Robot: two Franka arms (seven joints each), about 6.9 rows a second.
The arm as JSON. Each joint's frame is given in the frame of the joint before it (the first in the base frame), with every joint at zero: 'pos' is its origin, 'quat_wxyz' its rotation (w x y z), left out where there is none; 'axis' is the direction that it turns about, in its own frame. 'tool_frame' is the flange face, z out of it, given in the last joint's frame.
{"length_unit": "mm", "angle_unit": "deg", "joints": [
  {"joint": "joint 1", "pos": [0.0, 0.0, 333.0], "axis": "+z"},
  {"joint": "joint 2", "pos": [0.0, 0.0, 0.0], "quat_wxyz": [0.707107, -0.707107, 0.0, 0.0], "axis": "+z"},
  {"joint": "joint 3", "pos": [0.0, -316.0, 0.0], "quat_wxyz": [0.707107, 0.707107, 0.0, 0.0], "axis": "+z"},
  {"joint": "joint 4", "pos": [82.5, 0.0, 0.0], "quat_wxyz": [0.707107, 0.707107, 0.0, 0.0], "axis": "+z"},
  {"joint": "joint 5", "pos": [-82.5, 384.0, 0.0], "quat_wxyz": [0.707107, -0.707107, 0.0, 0.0], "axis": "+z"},
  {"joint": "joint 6", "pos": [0.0, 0.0, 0.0], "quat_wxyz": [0.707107, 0.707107, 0.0, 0.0], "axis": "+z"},
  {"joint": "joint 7", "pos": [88.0, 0.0, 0.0], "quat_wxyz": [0.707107, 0.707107, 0.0, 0.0], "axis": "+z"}
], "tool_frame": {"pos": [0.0, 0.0, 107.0]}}
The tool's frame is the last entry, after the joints.
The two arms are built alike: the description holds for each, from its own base.
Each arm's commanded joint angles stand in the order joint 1, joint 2, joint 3, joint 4, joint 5, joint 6, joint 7.
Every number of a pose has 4 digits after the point.
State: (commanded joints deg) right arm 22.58 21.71 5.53 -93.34 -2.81 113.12 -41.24; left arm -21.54 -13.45 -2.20 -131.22 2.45 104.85 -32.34
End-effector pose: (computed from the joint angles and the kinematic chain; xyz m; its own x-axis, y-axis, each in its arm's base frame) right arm 0.5874 0.3024 0.3993 0.3394 0.9402 -0.0297 0.9403 -0.3399 -0.0143; left arm 0.4103 -0.1771 0.4297 0.9753 0.1474 -0.1643 0.1212 -0.9798 -0.1593
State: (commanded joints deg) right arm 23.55 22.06 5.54 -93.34 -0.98 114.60 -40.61; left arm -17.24 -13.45 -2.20 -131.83 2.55 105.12 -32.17
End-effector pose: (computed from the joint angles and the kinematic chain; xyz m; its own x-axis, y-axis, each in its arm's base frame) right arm 0.5840 0.3157 0.3975 0.3466 0.9380 0.0043 0.9378 -0.3464 -0.0237; left arm 0.4207 -0.1451 0.4253 0.9615 0.2169 -0.1690 0.1897 -0.9682 -0.1631
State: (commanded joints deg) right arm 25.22 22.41 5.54 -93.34 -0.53 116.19 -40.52; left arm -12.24 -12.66 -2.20 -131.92 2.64 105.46 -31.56
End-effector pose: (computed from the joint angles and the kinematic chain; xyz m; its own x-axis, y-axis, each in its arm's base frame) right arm 0.5772 0.3346 0.3959 0.3242 0.9456 0.0257 0.9460 -0.3239 -0.0155; left arm 0.4333 -0.1081 0.4188 0.9405 0.2893 -0.1782 0.2609 -0.9509 -0.1665
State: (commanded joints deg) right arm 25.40 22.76 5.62 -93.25 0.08 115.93 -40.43; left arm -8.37 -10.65 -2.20 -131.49 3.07 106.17 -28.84
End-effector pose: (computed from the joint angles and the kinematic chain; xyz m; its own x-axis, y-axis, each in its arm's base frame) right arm 0.5756 0.3377 0.3922 0.3262 0.9450 0.0256 0.9451 -0.3254 -0.0296; left arm 0.4458 -0.0792 0.4070 0.9319 0.3048 -0.1967 0.2740 -0.9468 -0.1689
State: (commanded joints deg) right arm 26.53 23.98 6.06 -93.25 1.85 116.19 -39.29; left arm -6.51 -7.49 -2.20 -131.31 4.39 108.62 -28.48
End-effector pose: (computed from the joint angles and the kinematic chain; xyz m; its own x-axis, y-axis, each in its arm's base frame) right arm 0.5669 0.3551 0.3787 0.3338 0.9421 0.0323 0.9412 -0.3312 -0.0661; left arm 0.4580 -0.0646 0.3857 0.9269 0.3186 -0.1986 0.2835 -0.9408 -0.1858
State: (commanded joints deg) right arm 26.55 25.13 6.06 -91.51 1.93 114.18 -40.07; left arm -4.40 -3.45 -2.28 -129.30 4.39 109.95 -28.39
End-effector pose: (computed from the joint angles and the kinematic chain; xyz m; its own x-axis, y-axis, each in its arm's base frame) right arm 0.5699 0.3568 0.3765 0.3206 0.9471 0.0164 0.9443 -0.3182 -0.0841; left arm 0.4757 -0.0503 0.3685 0.9135 0.3478 -0.2112 0.3114 -0.9316 -0.1874
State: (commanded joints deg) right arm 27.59 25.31 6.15 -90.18 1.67 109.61 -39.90; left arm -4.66 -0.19 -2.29 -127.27 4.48 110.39 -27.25
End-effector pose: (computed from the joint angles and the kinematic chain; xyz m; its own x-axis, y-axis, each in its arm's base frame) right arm 0.5595 0.3655 0.3787 0.2980 0.9541 -0.0310 0.9465 -0.2996 -0.1199; left arm 0.4883 -0.0540 0.3560 0.9185 0.3236 -0.2275 0.2848 -0.9401 -0.1874
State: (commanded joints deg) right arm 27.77 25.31 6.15 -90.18 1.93 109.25 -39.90; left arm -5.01 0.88 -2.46 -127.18 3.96 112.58 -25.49
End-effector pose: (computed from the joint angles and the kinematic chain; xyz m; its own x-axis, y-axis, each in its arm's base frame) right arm 0.5576 0.3671 0.3783 0.2962 0.9546 -0.0333 0.9461 -0.2980 -0.1271; left arm 0.4933 -0.0601 0.3494 0.9329 0.2864 -0.2184 0.2543 -0.9532 -0.1636
